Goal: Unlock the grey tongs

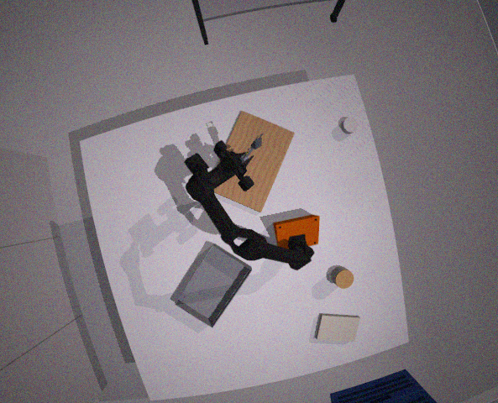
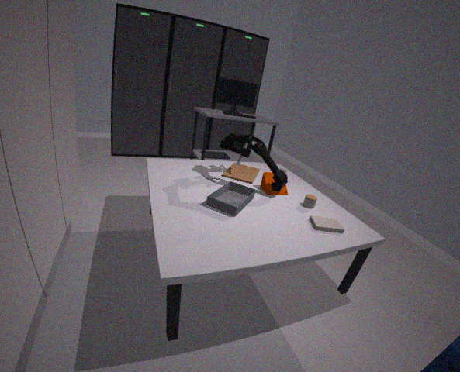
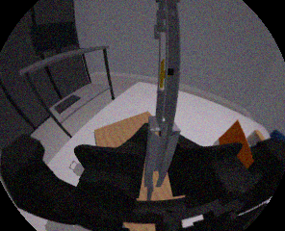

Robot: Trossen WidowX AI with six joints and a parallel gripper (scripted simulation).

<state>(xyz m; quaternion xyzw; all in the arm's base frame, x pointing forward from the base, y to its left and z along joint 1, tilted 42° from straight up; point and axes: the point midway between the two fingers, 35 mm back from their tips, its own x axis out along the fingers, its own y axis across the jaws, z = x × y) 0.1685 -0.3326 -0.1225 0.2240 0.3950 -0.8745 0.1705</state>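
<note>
Right now the wooden board is 160 mm below my gripper tip. Also, from my gripper tip: grey roasting tin: 490 mm to the left, 230 mm ahead, 140 mm below; then cork-topped pot: 530 mm to the left, 310 mm behind, 140 mm below; then pale flat block: 780 mm to the left, 280 mm behind, 160 mm below.
</note>
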